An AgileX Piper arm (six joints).
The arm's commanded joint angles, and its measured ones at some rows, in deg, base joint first. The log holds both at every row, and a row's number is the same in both.
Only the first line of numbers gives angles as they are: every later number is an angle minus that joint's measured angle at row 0.
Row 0, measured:
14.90, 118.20, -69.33, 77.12, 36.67, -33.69
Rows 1 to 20, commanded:
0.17, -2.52, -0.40, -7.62, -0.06, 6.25
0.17, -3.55, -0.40, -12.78, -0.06, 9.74
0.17, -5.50, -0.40, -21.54, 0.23, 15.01
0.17, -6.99, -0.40, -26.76, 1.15, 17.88
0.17, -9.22, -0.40, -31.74, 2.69, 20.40
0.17, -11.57, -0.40, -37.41, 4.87, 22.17
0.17, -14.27, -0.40, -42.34, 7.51, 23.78
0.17, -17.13, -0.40, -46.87, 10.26, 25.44
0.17, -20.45, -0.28, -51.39, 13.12, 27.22
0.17, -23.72, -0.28, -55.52, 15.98, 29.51
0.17, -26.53, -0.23, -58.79, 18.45, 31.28
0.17, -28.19, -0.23, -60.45, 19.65, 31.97
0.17, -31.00, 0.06, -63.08, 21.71, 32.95
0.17, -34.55, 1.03, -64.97, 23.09, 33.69
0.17, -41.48, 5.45, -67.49, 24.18, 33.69
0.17, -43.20, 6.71, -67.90, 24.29, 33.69
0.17, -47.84, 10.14, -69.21, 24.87, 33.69
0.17, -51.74, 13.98, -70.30, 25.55, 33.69
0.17, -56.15, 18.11, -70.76, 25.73, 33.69
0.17, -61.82, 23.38, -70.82, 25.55, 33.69
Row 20, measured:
0.00, -57.29, 19.02, -70.07, 25.09, 33.69
